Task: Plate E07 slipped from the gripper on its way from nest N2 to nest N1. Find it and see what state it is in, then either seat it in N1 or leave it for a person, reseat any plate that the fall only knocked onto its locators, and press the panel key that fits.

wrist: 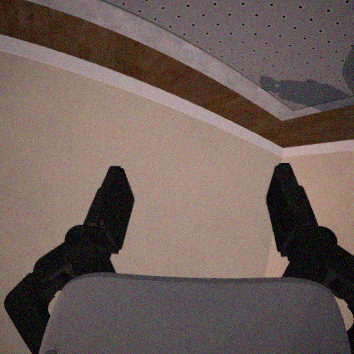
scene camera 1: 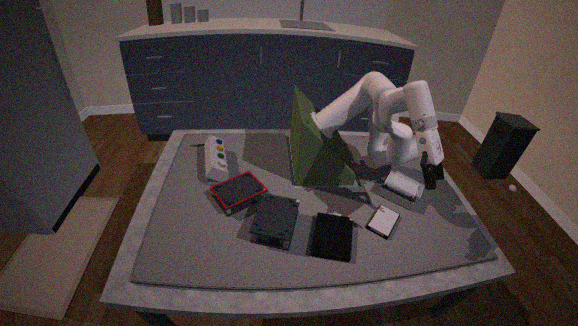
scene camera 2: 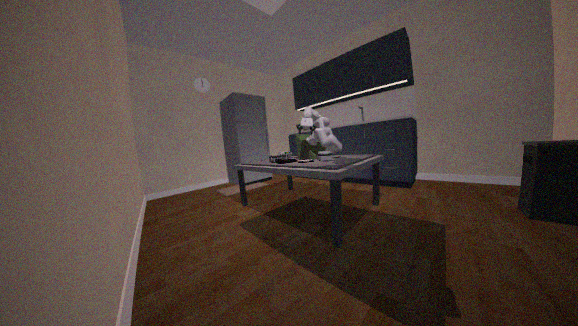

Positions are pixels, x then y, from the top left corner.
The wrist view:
my gripper: 198, 181
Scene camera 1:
white button box: 216, 168
red-rimmed dark plate: 239, 189
